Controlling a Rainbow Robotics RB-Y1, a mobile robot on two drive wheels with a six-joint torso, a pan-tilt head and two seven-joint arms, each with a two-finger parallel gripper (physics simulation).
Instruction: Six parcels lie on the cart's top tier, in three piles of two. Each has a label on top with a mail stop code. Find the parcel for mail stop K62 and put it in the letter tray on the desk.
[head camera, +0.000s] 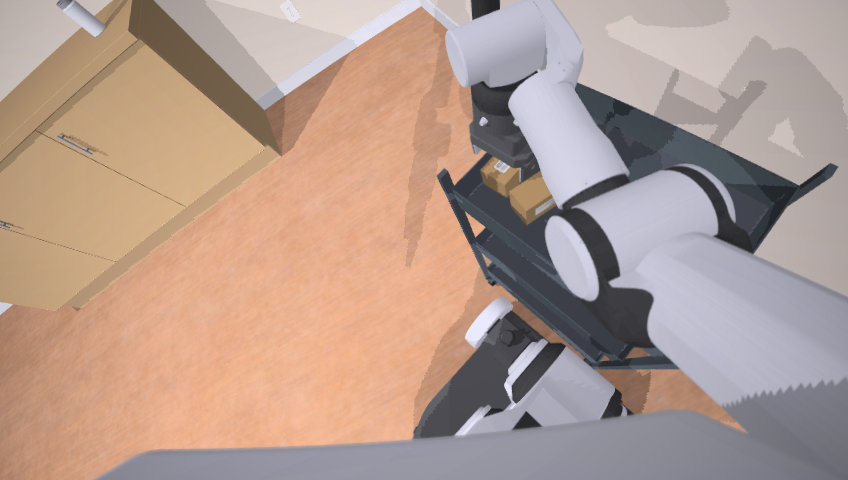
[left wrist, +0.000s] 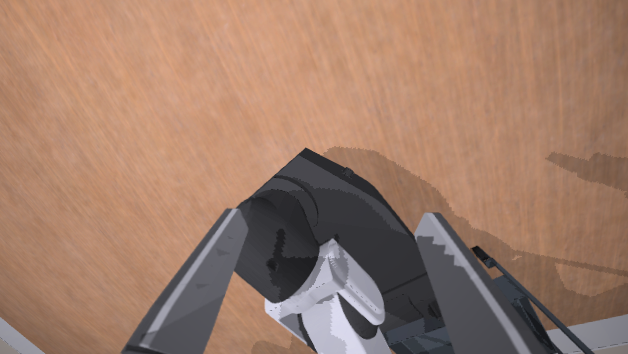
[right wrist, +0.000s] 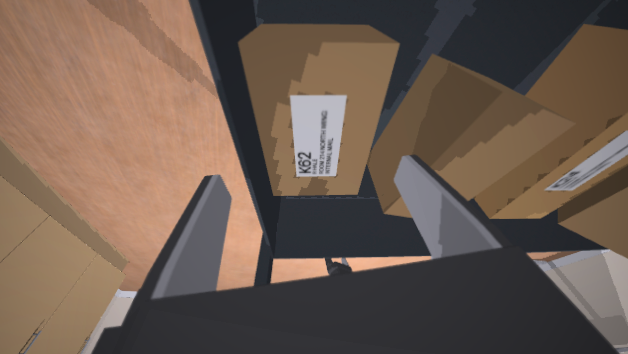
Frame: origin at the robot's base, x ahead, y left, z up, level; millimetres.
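Seen in the pictures: left gripper, fingertip midpoint: (left wrist: 328, 221); right gripper, fingertip midpoint: (head camera: 500, 164) (right wrist: 315, 177).
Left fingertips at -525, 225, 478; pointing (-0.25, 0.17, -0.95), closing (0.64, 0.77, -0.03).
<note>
Offsets run from my left fingertips to a thing's top centre, as dx, dy, dz. "spot": to the spot under its first point.
The parcel labelled K62 {+763, +111, +235} (right wrist: 320, 80) lies label up in the corner of the cart's top tier {spot: +648, +98, +220} (right wrist: 325, 225) in the right wrist view. In the head view, a small labelled parcel {spot: +722, +101, +235} (head camera: 497, 178), probably the same one, sits at the cart's near left corner. My right gripper (right wrist: 315, 177) (head camera: 498, 161) is open above it, with nothing between its fingers. A brown parcel {+745, +25, +245} (right wrist: 465, 115) lies tilted close beside the K62 parcel. My left gripper (left wrist: 328, 221) is open and empty, above the robot's base. The letter tray does not show.
More parcels, one with a partly readable label {spot: +751, -65, +237} (right wrist: 590, 162), lie at the right in the right wrist view. The cart's raised rim {spot: +786, +144, +252} (right wrist: 232, 120) runs along the K62 parcel's left. A wooden cabinet (head camera: 119, 113) stands at the head view's left. The robot's base (left wrist: 350, 215) shows below my left gripper.
</note>
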